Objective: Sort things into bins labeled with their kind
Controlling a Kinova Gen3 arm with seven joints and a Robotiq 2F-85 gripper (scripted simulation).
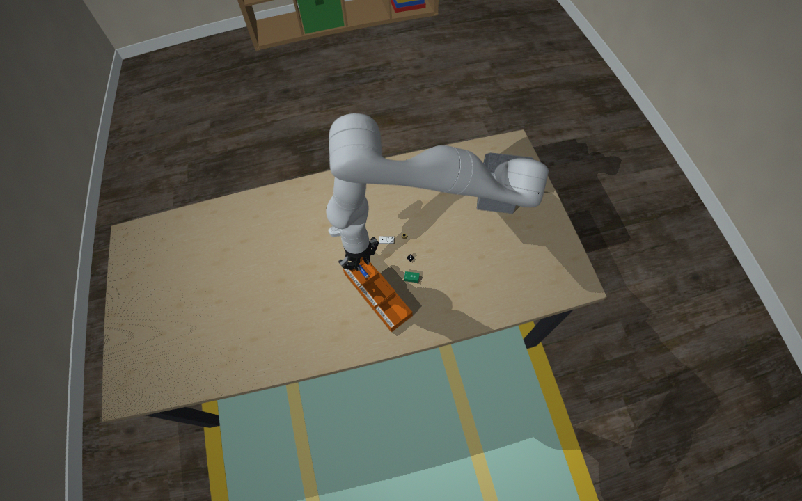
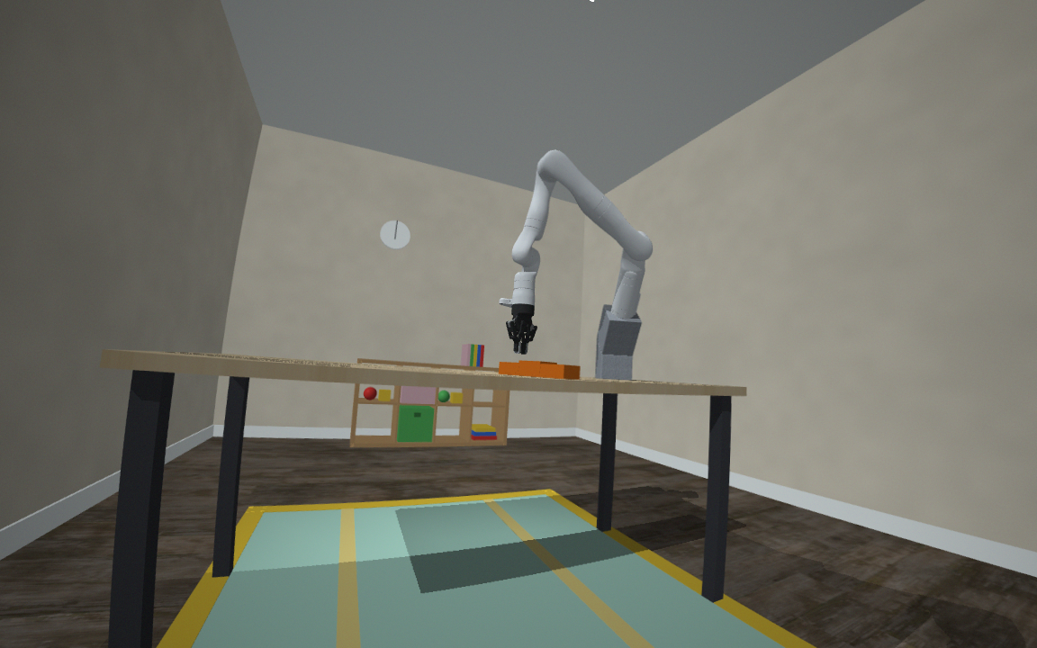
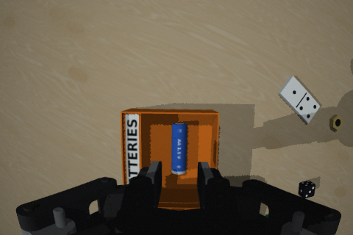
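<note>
My gripper is now 14 cm past the green 9V battery, 8 cm above it and 4 cm to the right of it. Also, from my hand: blue cylinder: 7 cm below, 1 cm to the right; then white domino: 11 cm to the right, 10 cm behind, 8 cm below; then orange bins: 8 cm to the left, 6 cm below, 3 cm behind.
</note>
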